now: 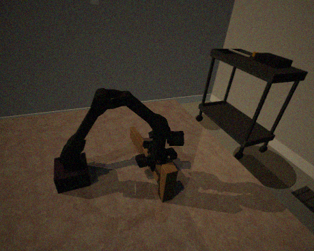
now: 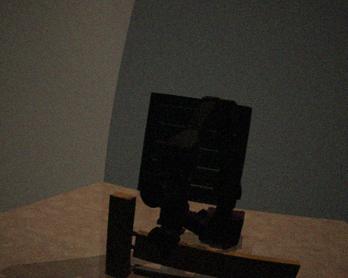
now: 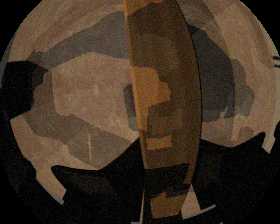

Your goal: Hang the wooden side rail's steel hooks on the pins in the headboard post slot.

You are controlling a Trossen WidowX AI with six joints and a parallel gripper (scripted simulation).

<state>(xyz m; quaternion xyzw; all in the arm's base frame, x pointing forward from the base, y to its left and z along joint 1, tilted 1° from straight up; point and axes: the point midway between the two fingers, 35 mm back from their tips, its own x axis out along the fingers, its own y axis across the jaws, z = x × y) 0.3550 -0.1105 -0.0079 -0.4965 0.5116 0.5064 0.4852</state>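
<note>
Right now my gripper tip is 12 cm to the left of the headboard post and 4 cm below it.
</note>
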